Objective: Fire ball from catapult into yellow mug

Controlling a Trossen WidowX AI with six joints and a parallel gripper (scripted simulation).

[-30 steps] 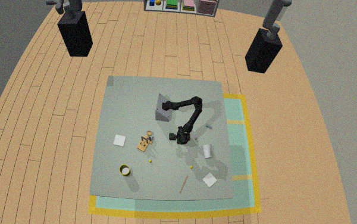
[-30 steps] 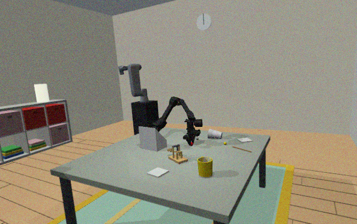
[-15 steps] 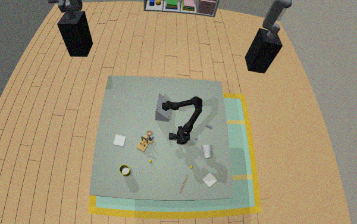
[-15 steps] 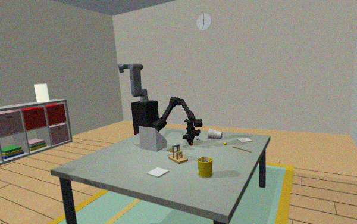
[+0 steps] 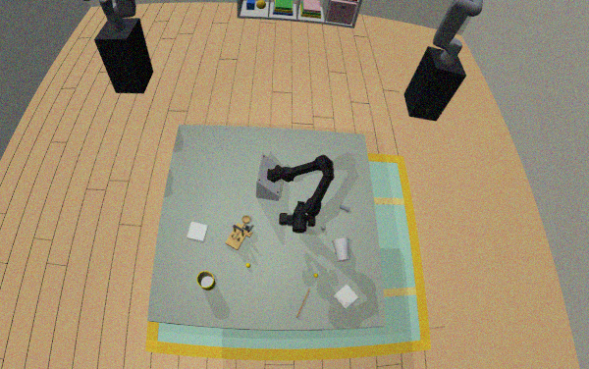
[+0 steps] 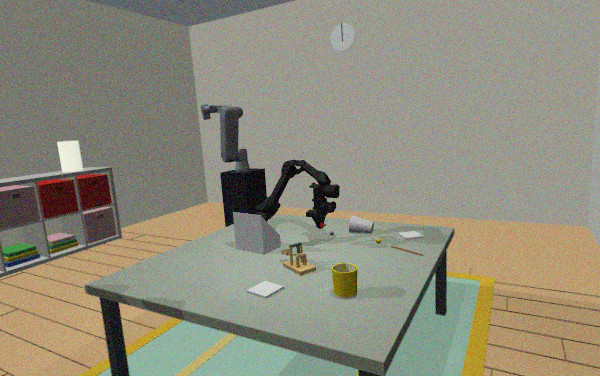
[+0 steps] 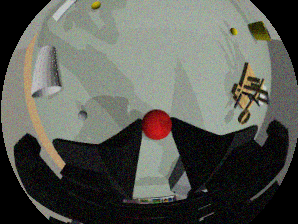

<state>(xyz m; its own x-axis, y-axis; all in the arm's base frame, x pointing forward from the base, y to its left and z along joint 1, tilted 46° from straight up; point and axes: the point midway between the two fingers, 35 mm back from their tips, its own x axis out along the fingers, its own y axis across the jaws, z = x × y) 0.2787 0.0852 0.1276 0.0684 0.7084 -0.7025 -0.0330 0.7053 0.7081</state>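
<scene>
Right now the wooden catapult is 3 cm ahead of my gripper tip, 28 cm to the right of it and 4 cm below it. The rest, counted from my gripper tip: wooden stick: 41 cm ahead, 7 cm to the left, 9 cm below; red ball: 1 cm above; grey block: 17 cm behind, 30 cm to the left, 9 cm below.
</scene>
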